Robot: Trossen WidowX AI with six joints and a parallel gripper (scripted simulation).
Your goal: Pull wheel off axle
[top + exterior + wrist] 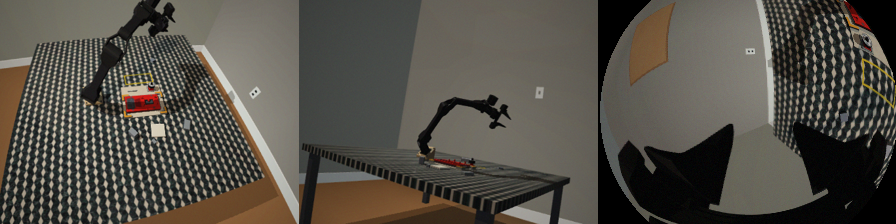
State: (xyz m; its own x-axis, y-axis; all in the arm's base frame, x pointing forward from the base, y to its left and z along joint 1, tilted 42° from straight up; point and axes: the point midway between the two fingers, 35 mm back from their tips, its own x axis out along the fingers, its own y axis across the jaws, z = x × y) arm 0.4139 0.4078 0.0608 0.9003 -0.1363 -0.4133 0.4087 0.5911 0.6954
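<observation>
My gripper tip is 11 cm past the wheel, 20 cm to the left of it and 28 cm above it. From my gripper tip the other things lie so: cream square tile: 11 cm behind, 50 cm to the right, 31 cm below.
</observation>
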